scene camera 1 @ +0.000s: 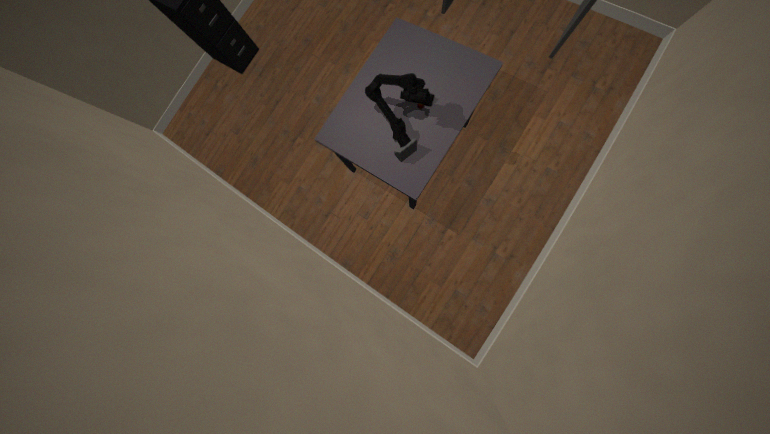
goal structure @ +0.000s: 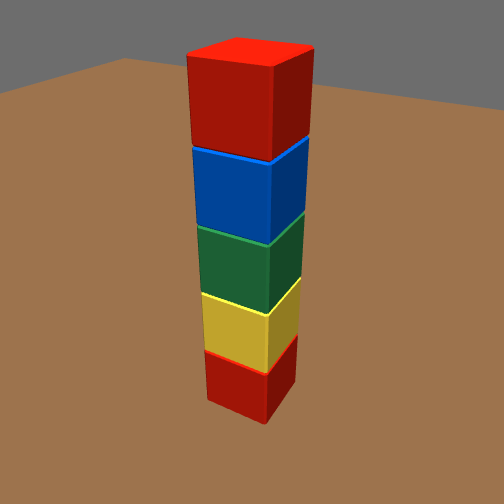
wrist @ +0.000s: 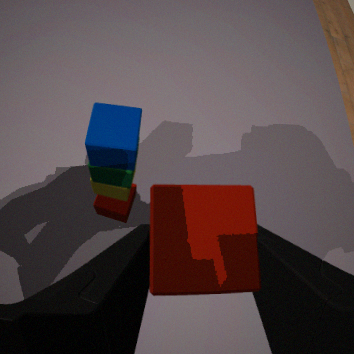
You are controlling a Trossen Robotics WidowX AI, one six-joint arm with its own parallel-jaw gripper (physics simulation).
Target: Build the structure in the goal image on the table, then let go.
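My gripper is shut on a red cube, one finger on each side of it, and holds it above the table. In the scene view a small bit of red shows beneath the gripper end of the arm. In the wrist view a stack stands on the table to the upper left of the held cube, apart from it: a blue cube on top, then a green cube, a yellow cube and a red cube at the bottom. The bottom red cube looks turned relative to those above.
The arm bends over the grey-purple table from its base plate. The table's edge and the wooden floor show too. A black drawer cabinet stands on the floor, off the table.
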